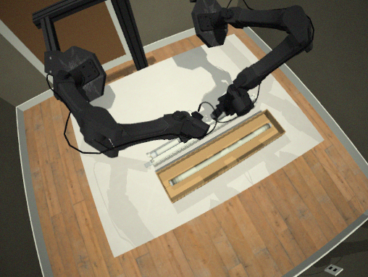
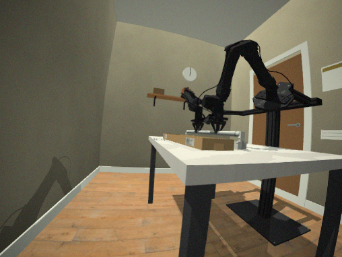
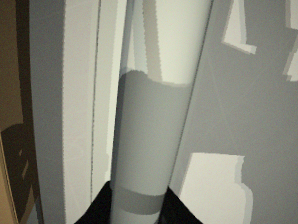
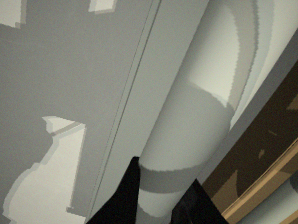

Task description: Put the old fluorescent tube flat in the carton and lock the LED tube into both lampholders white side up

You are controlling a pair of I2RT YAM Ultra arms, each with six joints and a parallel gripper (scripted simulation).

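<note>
The LED tube is 1 cm behind my right hand and 12 cm to the left of it. Round my right hand: brown carton: 14 cm ahead, 14 cm to the left, 5 cm below; old fluorescent tube: 14 cm ahead, 14 cm to the left, 6 cm below.
Right now my left hand is 120 mm to the left of the LED tube and 10 mm short of it. The rest, counted from my left hand: brown carton 160 mm ahead, 100 mm to the right, 50 mm below; then old fluorescent tube 160 mm ahead, 100 mm to the right, 60 mm below.
</note>
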